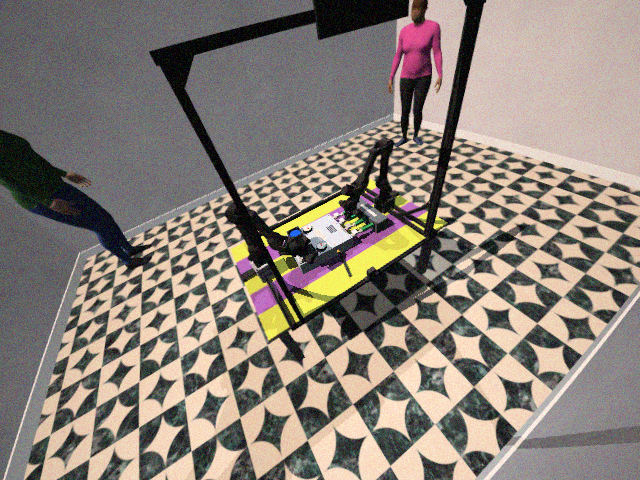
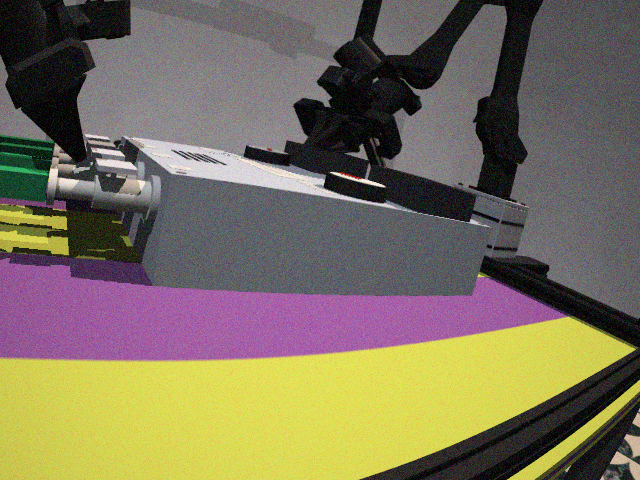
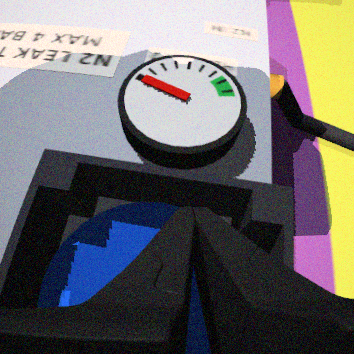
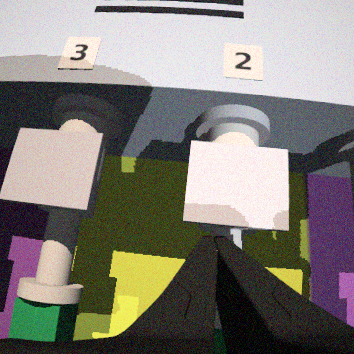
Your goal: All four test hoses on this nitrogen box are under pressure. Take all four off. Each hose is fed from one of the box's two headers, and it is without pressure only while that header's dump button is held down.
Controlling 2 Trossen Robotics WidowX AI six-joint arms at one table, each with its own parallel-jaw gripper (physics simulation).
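Places are measured from the left arm's base along level axes (x back, y left, z down), in millimetres.
Pixels of known places: left gripper, fingertip midpoint: [image 1: 314,251] [image 2: 300,156] [image 3: 190,216]; right gripper, fingertip midpoint: [image 1: 345,220] [image 2: 81,160] [image 4: 211,246]; left arm's base, origin of the base link: [image 1: 260,261] [image 2: 492,195]; right arm's base, origin of the base link: [image 1: 384,197].
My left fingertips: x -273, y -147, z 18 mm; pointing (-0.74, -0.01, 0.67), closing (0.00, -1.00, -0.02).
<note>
Ahead of a thing's pixels: the offset from my left fingertips to its middle. "spot": to the spot under its first point. Level surfaces: height alone.
The grey nitrogen box [image 1: 330,231] [image 2: 309,248] lies on the yellow and purple table @(dz +94 mm) [image 1: 370,259]. My left gripper [image 1: 307,253] [image 2: 373,154] [image 3: 190,216] is shut, with its tips down on a blue dump button @(dx +29, dy +15, dz +14 mm) [image 3: 102,253]. The round gauge @(spot: dx -49, dy +3, dz -1 mm) [image 3: 182,105] [image 1: 320,245] beside it has its red needle at the low end, away from the green mark. My right gripper [image 1: 350,211] [image 4: 211,246] is shut and empty, with its tips just under the white tag @(spot: dx -293, dy +98, dz +16 mm) [image 4: 237,184] of the hose at port 2. The hose at port 3 @(spot: dx -320, dy +26, dz +32 mm) [image 4: 53,267] sits in its port, with a green line @(spot: dx -340, dy +19, dz +29 mm) [image 4: 31,321] behind its collar.
A second blue button @(dx +1, dy +203, dz +9 mm) [image 1: 294,233] and gauge @(spot: dx -81, dy +173, dz -1 mm) [image 1: 308,229] sit on the box's far side. An orange-tipped feed hose @(spot: dx -111, dy -88, dz +65 mm) [image 3: 291,105] enters the box side. Black frame posts [image 1: 447,138] stand around the table. A person in pink [image 1: 415,62] stands behind, and another [image 1: 99,224] at the left edge.
</note>
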